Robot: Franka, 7 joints.
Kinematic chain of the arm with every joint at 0, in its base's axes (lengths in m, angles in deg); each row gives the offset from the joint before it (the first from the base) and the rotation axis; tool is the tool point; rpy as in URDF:
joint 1: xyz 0 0 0.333 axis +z
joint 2: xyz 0 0 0 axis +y
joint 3: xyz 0 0 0.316 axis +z
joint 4: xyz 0.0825 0 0 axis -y
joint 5: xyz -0.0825 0 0.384 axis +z
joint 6: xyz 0 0 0 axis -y
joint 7: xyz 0.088 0 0 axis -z
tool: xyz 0 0 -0.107 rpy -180 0 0
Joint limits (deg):
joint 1: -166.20..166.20
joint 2: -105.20..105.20
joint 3: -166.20..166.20
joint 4: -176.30..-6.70
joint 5: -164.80..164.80
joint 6: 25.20..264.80
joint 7: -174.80..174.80
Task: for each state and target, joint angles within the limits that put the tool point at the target. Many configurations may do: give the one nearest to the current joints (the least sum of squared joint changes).
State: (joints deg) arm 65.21 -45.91 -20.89 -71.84 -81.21 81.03 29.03
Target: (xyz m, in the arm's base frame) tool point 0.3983 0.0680 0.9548
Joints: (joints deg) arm 68.22 -19.01 -29.46 -73.54 -83.62 92.54 29.03
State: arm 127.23 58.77 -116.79 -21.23 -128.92 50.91 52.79
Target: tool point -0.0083 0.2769 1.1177
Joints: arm 121.98 28.91 -121.48 -32.30 -134.83 93.43 52.79
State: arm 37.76 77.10 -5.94 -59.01 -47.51 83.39 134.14
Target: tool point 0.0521 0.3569 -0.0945
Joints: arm 58.66 78.05 24.33 -96.99 -33.08 68.19 134.14
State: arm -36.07 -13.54 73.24 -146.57 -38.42 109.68 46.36
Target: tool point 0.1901 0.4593 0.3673
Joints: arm -16.95 -16.12 88.01 -129.42 -38.25 114.02 46.36
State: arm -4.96 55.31 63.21 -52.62 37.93 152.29 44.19
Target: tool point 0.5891 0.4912 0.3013
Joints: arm -0.42 62.66 59.99 -79.28 38.61 146.76 44.19
